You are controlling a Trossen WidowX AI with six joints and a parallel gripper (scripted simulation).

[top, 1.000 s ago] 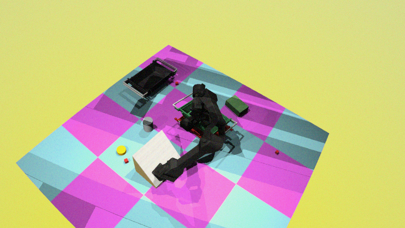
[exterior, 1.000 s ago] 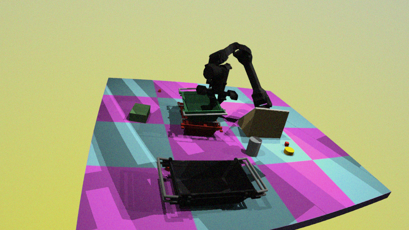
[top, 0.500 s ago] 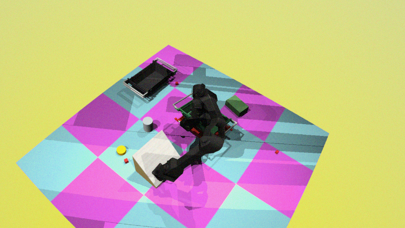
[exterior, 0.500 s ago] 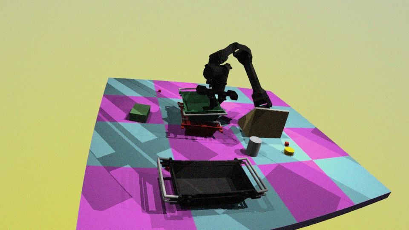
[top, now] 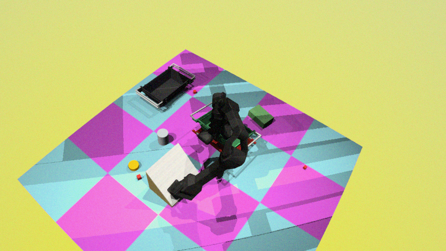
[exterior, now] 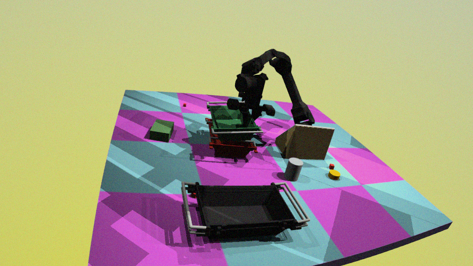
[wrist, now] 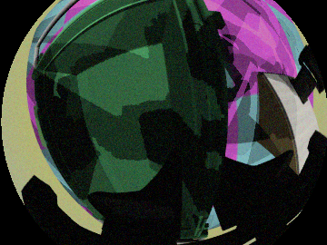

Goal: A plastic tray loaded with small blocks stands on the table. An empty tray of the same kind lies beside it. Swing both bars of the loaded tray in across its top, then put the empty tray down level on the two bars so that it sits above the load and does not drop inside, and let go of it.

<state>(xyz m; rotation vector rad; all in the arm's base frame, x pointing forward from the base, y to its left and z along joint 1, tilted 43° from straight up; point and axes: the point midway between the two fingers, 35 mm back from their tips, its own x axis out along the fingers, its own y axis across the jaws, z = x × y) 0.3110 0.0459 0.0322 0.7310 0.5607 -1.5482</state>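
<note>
Right now my gripper tip is 70 mm short of the green tray, 30 mm below it and 10 mm to the left of it. From my gripper tip the other things lie so: green block: 330 mm ahead, 80 mm to the right, 70 mm below; grey cylinder: 230 mm to the left, 120 mm behind, 60 mm below; yellow disc: 320 mm behind, 240 mm to the left, 80 mm below.
</note>
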